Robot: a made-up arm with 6 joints. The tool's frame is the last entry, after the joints. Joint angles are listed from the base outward. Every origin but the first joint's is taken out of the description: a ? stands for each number. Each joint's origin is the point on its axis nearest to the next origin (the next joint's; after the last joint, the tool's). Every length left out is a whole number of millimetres.
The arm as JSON. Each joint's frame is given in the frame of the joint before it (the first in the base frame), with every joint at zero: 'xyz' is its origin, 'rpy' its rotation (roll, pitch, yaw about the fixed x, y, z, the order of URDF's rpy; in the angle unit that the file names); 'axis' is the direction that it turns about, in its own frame. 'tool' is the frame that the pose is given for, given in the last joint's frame.
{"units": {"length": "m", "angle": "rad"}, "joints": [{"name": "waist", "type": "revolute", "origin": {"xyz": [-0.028, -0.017, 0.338], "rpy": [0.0, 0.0, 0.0]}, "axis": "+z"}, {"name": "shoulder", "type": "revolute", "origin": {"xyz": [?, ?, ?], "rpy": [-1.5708, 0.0, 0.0]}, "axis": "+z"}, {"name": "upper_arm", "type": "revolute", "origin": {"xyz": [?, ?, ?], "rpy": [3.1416, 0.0, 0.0]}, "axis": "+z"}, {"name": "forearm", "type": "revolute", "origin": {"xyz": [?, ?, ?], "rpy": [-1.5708, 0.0, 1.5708]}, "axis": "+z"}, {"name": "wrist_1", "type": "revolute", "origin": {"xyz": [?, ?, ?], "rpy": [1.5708, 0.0, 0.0]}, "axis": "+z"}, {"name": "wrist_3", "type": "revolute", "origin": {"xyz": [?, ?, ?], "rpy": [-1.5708, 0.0, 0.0]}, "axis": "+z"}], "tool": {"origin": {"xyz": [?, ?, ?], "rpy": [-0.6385, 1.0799, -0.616]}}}
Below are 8 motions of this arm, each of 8 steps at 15 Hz.
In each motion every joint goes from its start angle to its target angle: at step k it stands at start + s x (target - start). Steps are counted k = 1, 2, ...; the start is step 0. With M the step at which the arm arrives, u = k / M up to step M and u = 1 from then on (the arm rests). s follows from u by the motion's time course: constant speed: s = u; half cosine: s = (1 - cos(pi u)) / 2; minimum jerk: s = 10 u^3 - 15 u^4 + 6 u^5.
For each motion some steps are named. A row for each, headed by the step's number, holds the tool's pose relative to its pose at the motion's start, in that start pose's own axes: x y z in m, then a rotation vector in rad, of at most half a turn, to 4 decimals.
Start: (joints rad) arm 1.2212 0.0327 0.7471 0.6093 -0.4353 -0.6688
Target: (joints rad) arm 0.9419 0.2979 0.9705 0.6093 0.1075 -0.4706
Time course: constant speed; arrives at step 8
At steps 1, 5, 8:
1: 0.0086 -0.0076 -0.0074 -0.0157 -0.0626 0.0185
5: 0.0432 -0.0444 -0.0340 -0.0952 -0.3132 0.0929
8: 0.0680 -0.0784 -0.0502 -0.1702 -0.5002 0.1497

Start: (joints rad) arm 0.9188 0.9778 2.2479 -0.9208 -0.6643 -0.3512
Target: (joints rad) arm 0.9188 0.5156 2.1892 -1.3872 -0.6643 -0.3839
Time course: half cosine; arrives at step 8
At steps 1, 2, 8:
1: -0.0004 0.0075 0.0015 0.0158 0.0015 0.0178
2: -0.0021 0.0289 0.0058 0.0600 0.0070 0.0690
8: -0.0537 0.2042 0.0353 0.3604 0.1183 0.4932

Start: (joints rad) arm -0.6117 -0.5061 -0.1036 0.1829 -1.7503 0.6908
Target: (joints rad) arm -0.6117 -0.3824 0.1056 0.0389 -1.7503 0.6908
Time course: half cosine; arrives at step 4
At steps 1, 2, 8:
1: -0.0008 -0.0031 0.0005 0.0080 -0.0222 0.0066
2: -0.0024 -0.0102 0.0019 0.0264 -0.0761 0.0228
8: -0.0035 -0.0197 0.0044 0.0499 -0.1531 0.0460

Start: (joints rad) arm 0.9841 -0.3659 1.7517 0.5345 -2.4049 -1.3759
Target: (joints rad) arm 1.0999 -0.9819 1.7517 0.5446 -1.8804 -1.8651
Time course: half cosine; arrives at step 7
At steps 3, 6, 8:
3: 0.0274 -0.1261 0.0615 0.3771 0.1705 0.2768
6: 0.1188 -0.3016 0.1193 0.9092 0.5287 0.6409
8: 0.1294 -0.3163 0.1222 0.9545 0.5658 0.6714

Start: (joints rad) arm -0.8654 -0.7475 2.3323 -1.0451 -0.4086 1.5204
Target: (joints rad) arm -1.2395 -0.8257 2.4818 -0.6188 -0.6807 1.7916
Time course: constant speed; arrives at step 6
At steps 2, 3, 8:
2: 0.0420 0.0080 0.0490 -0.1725 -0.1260 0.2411
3: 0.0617 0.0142 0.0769 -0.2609 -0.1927 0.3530
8: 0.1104 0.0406 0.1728 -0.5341 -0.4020 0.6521

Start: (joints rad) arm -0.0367 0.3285 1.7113 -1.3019 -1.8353 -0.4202
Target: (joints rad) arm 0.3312 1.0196 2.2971 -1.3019 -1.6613 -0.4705
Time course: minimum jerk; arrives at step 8
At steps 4, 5, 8:
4: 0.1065 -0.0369 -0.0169 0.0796 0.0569 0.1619
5: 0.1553 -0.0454 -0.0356 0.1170 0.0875 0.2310
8: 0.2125 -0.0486 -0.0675 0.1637 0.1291 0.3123

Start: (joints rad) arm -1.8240 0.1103 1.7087 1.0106 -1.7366 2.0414
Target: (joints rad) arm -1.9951 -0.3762 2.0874 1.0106 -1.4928 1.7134
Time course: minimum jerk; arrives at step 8
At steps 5, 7, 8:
5: -0.2352 0.2384 0.0116 0.4029 0.4477 -0.7128
7: -0.2866 0.3354 0.0513 0.5214 0.5981 -0.9856
8: -0.2890 0.3415 0.0542 0.5282 0.6071 -1.0029

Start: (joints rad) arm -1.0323 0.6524 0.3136 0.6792 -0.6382 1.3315
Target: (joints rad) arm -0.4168 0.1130 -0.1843 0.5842 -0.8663 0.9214
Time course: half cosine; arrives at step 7
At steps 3, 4, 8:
3: -0.0230 -0.0464 0.1117 0.0408 -0.1096 -0.0421
4: -0.0441 -0.0602 0.1733 0.0628 -0.1718 -0.0550
8: -0.0908 -0.0635 0.2711 0.0965 -0.2766 -0.0597

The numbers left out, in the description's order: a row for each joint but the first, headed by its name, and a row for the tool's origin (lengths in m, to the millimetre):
shoulder: 0.028 0.01 0.0
upper_arm: 0.003 -0.188 0.0
forearm: 0.408 0.025 0.0
wrist_1: 0.014 -0.145 0.0
wrist_3: -0.022 0.036 0.0
tool: -0.025 -0.002 0.0

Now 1 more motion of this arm.
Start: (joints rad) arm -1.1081 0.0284 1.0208 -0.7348 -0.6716 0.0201
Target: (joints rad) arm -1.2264 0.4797 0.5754 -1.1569 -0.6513 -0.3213
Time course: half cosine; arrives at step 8
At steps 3, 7, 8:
3: 0.0196 -0.0698 -0.1051 0.1926 0.2450 -0.2106
7: -0.0493 -0.2144 -0.3030 0.6340 0.6192 -0.7953
8: -0.0572 -0.2215 -0.3127 0.6606 0.6339 -0.8342

